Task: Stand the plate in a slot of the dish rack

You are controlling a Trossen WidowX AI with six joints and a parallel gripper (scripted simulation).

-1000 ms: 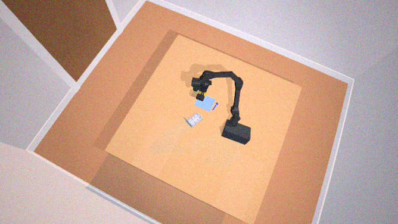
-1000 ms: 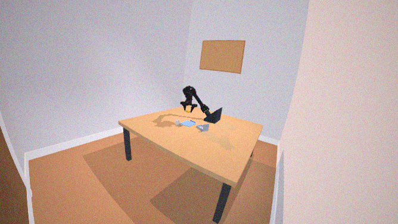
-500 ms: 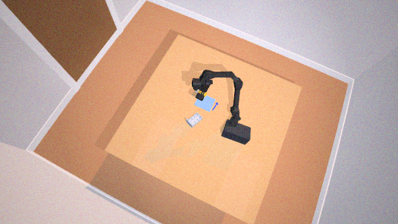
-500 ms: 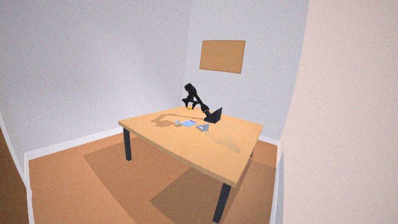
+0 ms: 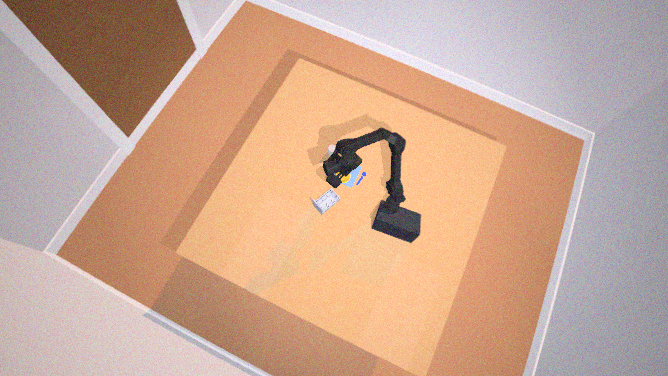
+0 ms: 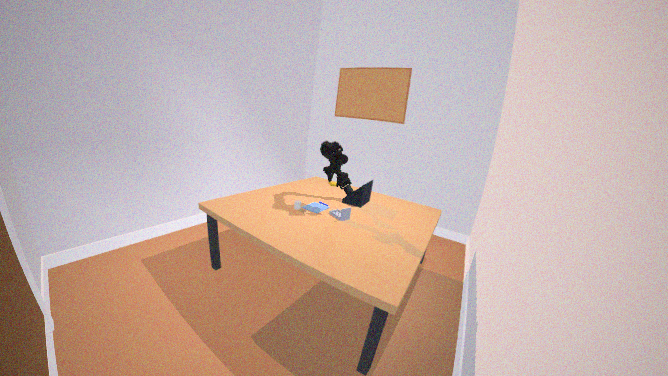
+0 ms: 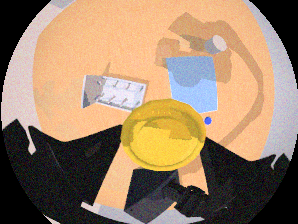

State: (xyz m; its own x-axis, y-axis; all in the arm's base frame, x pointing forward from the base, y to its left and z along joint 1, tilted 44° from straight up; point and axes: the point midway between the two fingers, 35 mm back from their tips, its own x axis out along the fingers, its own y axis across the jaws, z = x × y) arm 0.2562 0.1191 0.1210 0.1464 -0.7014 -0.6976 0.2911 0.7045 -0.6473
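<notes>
The grey dish rack is 150 mm below my gripper tip, 90 mm to the left of it and 30 mm ahead of it. The rest, counted from my gripper tip: blue spoon (170 mm below, 110 mm to the right, 70 mm behind); then light blue mat (170 mm below, 100 mm to the right, 30 mm ahead); then yellow plate (10 mm above).
</notes>
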